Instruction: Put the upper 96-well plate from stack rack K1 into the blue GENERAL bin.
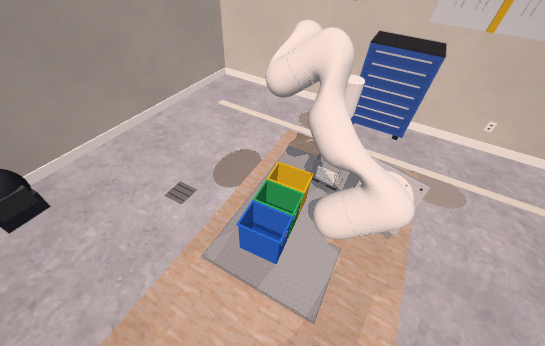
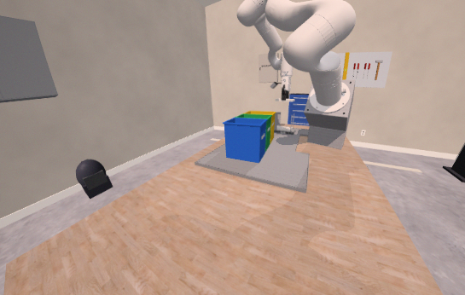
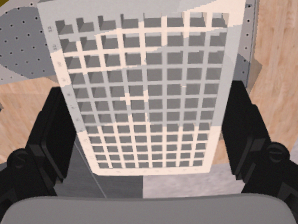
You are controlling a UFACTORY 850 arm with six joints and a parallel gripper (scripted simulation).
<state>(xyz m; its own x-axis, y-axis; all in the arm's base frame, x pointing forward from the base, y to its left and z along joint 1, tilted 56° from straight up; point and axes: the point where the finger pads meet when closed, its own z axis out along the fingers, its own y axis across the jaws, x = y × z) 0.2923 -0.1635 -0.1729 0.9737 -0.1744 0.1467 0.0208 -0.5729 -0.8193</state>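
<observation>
Now: the blue bin 52 cm to the left of my hand, 17 cm below it and 4 cm ahead of it. Also, from my hand: yellow bin (26 cm to the left, 17 cm below, 8 cm ahead); then green bin (39 cm to the left, 17 cm below, 6 cm ahead).
</observation>
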